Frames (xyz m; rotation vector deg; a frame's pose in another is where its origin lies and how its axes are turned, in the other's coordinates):
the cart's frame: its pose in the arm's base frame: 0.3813 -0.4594 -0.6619 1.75 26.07 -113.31
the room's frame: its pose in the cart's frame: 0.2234 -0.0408 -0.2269 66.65 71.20 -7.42
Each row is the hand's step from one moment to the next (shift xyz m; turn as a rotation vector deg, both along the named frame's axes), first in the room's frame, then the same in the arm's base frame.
Working: the room's frame: its pose in the arm's base frame: 0.2058 -0.5638 -0.9096 116.45 -1.54 -107.16

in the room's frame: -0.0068 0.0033 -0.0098 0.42 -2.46 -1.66
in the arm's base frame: 0.0095 0.0013 0.0079 1.07 2.60 -1.03
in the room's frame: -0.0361 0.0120 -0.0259 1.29 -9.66 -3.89
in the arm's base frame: 0.0237 0.0051 0.0391 1.61 9.64 -3.82
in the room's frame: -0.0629 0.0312 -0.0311 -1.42 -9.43 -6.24
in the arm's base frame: 0.0301 -0.0042 0.0705 3.62 10.75 -1.05
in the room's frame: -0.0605 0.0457 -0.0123 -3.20 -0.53 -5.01
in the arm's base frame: 0.0157 -0.0232 0.0715 4.34 2.64 3.14
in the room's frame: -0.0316 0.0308 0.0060 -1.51 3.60 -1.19
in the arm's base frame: -0.0021 -0.0218 0.0388 1.83 -2.63 2.53
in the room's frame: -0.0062 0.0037 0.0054 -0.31 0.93 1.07
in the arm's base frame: -0.0050 -0.0032 0.0068 -0.85 -1.06 0.51
